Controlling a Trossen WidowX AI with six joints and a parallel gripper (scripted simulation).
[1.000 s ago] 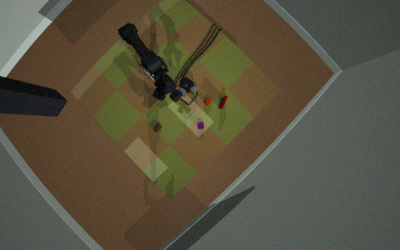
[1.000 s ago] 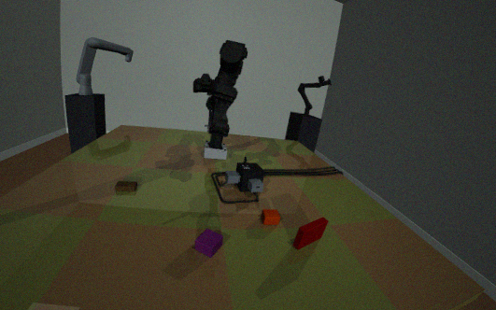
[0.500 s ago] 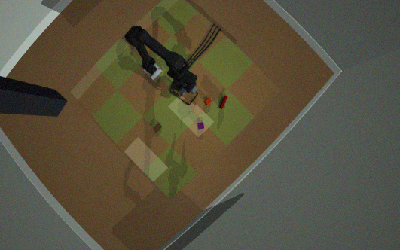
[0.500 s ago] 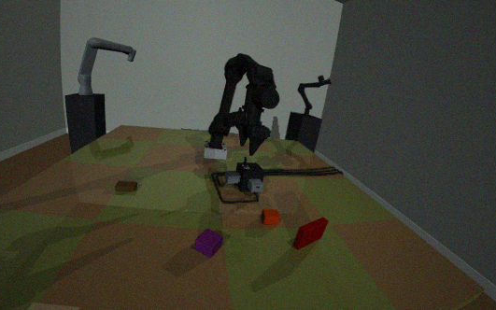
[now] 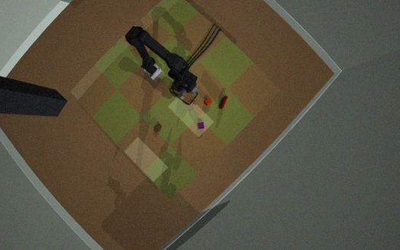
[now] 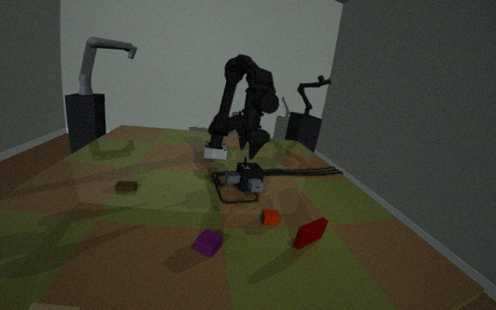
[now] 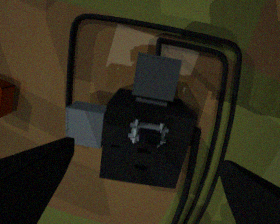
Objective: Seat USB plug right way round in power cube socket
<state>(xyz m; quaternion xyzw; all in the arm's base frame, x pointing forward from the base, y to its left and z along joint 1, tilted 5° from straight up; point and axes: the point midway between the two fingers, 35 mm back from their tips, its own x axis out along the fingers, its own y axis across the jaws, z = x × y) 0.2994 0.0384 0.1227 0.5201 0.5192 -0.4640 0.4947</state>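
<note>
Right now the metal USB plug is 3 cm below my gripper tip. From my gripper tip the other things lie so: purple block (28 cm ahead, 16 cm to the right, 11 cm below); then orange block (20 cm ahead, 3 cm to the left, 11 cm below); then red block (30 cm ahead, 9 cm to the left, 9 cm below).
</note>
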